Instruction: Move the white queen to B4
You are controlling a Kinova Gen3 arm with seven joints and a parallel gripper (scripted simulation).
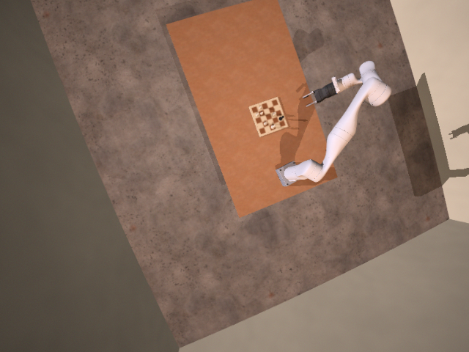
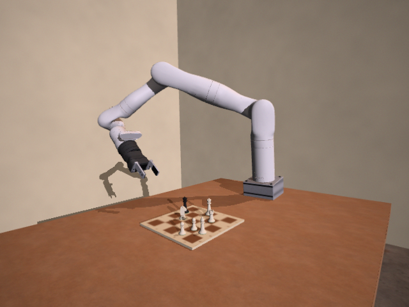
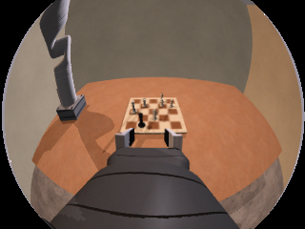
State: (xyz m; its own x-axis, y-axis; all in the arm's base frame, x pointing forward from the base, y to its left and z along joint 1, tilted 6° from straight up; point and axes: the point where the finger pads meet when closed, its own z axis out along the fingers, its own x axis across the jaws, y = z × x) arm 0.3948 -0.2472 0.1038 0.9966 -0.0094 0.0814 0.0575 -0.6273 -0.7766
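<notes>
The black piece is 15 cm to the left of my hand, 10 cm below it and 3 cm behind it. The rest, counted from my hand: chessboard 23 cm to the left, 13 cm below, 1 cm ahead; white piece 27 cm to the left, 11 cm below, 3 cm behind.
</notes>
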